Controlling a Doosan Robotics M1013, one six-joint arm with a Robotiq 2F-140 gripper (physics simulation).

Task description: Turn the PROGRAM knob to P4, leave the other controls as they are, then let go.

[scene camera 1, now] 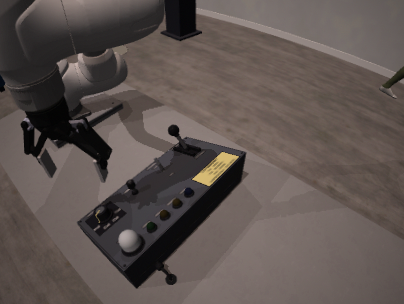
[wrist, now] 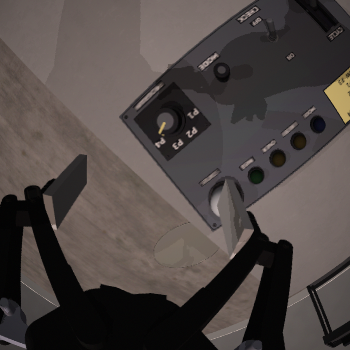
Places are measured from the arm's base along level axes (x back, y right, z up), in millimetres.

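Where they show: gripper, fingertip midpoint: (scene camera 1: 78,175) (wrist: 153,181).
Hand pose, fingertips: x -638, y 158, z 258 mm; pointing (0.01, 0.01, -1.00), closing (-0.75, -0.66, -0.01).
Each offset is from my fingertips to the top centre of the thing. "pt": to the spot under its first point.
The PROGRAM knob @[dx +6, dy -9, dz -168 mm] (scene camera 1: 103,213) (wrist: 167,120) is a round dark knob at the corner of the dark control panel @[pt dx -107, dy +23, dz -169 mm] (scene camera 1: 112,244) (wrist: 200,152). In the wrist view its yellow pointer line points to the P4 label @[pt dx -20, dy +28, dz -197 mm] (wrist: 160,143); the P3, P2 and P1 labels run on round the knob. My gripper (scene camera 1: 75,171) (wrist: 153,181) is wide open and empty. It hangs above and beside the panel, apart from the knob, and neither finger touches it. In the wrist view one fingertip overlaps the white dome.
The panel also bears a MODE stick @[dx +15, dy -129, dz -159 mm] (scene camera 1: 131,185) (wrist: 222,71), a CHECK toggle @[pt dx +31, dy -244, dz -183 mm] (wrist: 271,31), a ball-topped lever @[dx +91, dy -363, dz -126 mm] (scene camera 1: 174,131), a white dome @[pt dx -164, dy -10, dz -108 mm] (scene camera 1: 130,241) (wrist: 217,201), several coloured buttons and a yellow label @[pt dx -132, dy -340, dz -150 mm] (scene camera 1: 216,169) (wrist: 341,95). A small lever @[pt dx -244, dy -44, dz -277 mm] (scene camera 1: 170,278) sticks out at the front side.
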